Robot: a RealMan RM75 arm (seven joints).
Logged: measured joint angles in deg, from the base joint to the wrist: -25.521 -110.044 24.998 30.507 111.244 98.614 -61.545; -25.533 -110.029 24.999 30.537 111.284 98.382 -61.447; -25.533 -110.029 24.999 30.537 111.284 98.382 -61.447; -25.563 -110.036 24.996 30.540 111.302 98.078 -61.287; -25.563 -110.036 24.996 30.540 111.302 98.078 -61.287; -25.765 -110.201 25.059 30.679 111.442 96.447 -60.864; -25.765 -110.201 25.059 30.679 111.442 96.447 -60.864; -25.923 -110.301 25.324 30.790 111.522 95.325 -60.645; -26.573 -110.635 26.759 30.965 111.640 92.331 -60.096; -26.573 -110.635 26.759 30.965 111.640 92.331 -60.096; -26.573 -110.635 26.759 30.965 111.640 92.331 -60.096; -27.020 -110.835 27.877 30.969 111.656 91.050 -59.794; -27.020 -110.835 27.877 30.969 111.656 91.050 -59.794; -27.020 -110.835 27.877 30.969 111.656 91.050 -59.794; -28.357 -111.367 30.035 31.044 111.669 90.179 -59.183; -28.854 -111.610 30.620 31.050 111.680 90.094 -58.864; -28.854 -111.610 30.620 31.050 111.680 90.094 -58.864; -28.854 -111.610 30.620 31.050 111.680 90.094 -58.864
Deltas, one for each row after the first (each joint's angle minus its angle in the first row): -0.012 0.015 0.001 0.030 0.040 -0.232 0.098; -0.012 0.015 0.001 0.030 0.040 -0.232 0.098; -0.042 0.008 -0.002 0.033 0.058 -0.536 0.258; -0.042 0.008 -0.002 0.033 0.058 -0.536 0.258; -0.244 -0.157 0.061 0.172 0.198 -2.167 0.681; -0.244 -0.157 0.061 0.172 0.198 -2.167 0.681; -0.402 -0.257 0.326 0.283 0.278 -3.289 0.900; -1.052 -0.591 1.761 0.458 0.396 -6.283 1.449; -1.052 -0.591 1.761 0.458 0.396 -6.283 1.449; -1.052 -0.591 1.761 0.458 0.396 -6.283 1.449; -1.499 -0.791 2.879 0.462 0.412 -7.564 1.751; -1.499 -0.791 2.879 0.462 0.412 -7.564 1.751; -1.499 -0.791 2.879 0.462 0.412 -7.564 1.751; -2.836 -1.323 5.037 0.537 0.425 -8.435 2.362; -3.333 -1.566 5.622 0.543 0.436 -8.520 2.681; -3.333 -1.566 5.622 0.543 0.436 -8.520 2.681; -3.333 -1.566 5.622 0.543 0.436 -8.520 2.681
